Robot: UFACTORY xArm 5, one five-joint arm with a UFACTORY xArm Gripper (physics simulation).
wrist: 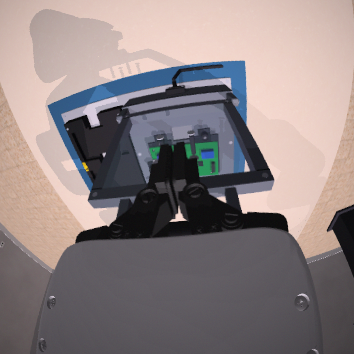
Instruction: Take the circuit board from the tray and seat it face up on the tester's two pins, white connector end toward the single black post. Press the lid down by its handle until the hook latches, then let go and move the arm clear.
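Places are measured from the arm's base along level axes (x ahead, y left, z up), in metres.
Pixels of known places: gripper, fingertip midpoint: [175,159].
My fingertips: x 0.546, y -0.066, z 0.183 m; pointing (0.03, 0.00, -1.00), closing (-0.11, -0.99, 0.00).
Ahead of a thing's pixels: the offset from my fingertips to its top centre. "*": to the spot under its first point. Level surfaces: height alone.
The tester stands on a blue-edged base [238,75]. Its dark-framed lid [249,142] looks tilted, with the near bar raised toward the camera. The green circuit board [216,151] shows inside the lid frame, face up with a blue part on it, lower than the lid. My gripper [175,159] is shut and empty, with its fingers in front of the lid's near bar and part of the board. A thin black bent rod @(* dz -0.221, dx +0.029, dy -0.049 m) [200,68] stands at the far side of the tester; whether it is the handle or the hook I cannot tell. The pins and the white connector end cannot be made out.
A black block @(* dz -0.211, dx -0.028, dy +0.183 m) [96,134] with a yellow mark lies on the left of the base. Part of a black object [345,232] shows at the right edge. The pale round table top @(dz -0.229 m) [280,45] lies around the tester, with arm shadows across it.
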